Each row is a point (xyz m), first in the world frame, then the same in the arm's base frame.
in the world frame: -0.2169 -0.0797 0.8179
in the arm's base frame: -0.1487 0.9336 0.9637
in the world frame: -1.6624 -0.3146 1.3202
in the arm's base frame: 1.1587 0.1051 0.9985
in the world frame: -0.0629 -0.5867 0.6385
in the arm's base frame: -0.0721 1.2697 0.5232
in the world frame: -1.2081 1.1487 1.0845
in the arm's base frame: -0.0479 -0.4141 1.8218
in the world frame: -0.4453 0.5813 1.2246
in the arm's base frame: -0.1330 0.5302 1.6648
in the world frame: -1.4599 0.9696 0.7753
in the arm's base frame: 0.0284 -0.6124 1.4398
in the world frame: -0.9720 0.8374 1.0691
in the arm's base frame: -0.0344 -0.0673 1.6417
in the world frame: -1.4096 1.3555 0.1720
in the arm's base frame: -0.5554 -0.9791 1.2393
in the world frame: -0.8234 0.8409 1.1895
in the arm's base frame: -0.0595 0.0850 1.7546
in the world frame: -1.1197 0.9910 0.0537
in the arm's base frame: -0.6051 -0.5952 0.9546
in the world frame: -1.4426 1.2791 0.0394
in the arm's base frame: -0.5693 -1.0063 1.0858
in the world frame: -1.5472 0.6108 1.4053
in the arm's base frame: 0.6356 -0.2804 1.6728
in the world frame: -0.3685 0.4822 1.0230
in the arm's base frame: -0.2419 0.5779 1.4593
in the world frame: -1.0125 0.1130 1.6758
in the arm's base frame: 0.7283 0.4918 1.6285
